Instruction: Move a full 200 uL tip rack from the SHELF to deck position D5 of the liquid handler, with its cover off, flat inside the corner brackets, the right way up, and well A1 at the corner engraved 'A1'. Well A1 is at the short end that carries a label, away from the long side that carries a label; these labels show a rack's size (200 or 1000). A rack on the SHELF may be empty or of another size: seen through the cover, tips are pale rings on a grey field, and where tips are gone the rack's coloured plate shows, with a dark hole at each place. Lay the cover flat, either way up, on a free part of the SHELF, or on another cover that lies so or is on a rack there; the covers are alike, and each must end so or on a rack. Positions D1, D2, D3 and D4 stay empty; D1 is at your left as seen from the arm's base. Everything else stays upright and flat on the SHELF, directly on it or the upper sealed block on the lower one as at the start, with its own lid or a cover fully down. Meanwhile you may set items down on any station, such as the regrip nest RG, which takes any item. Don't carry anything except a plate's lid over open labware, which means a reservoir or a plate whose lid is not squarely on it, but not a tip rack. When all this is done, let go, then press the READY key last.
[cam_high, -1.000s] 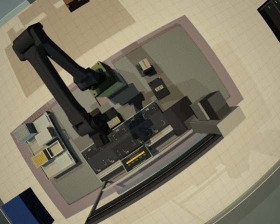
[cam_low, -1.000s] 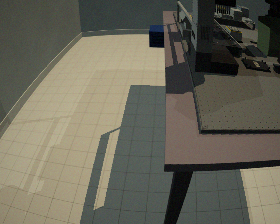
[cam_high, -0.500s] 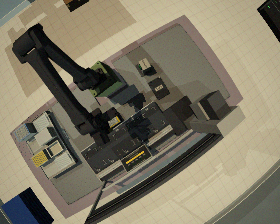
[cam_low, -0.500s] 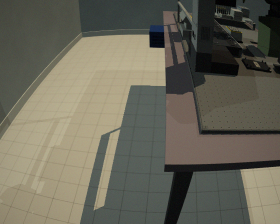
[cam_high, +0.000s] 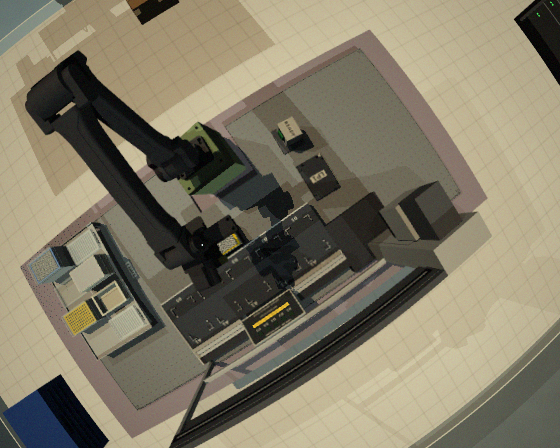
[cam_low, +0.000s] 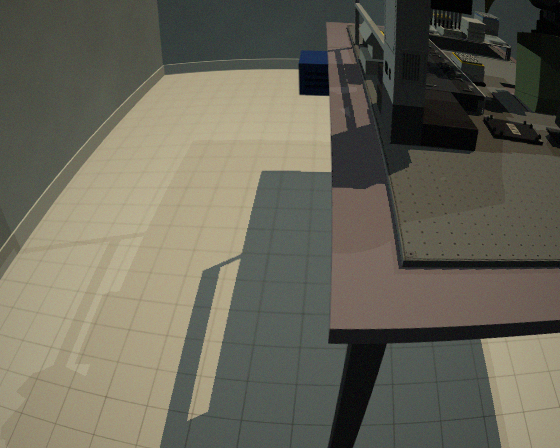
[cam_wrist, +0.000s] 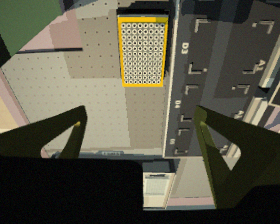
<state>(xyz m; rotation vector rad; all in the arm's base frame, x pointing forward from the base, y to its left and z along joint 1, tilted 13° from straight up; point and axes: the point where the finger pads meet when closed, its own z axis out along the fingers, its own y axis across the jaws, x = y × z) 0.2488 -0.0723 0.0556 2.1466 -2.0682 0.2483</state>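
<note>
Right now the yellow tip rack is 200 mm below my hand and 10 mm to the left of it. The rest, counted from my hand: shelf label (360 mm to the right, 250 mm below, 90 mm behind); then ready key box (380 mm to the left, 200 mm behind, 180 mm below); then RG nest (250 mm below).
</note>
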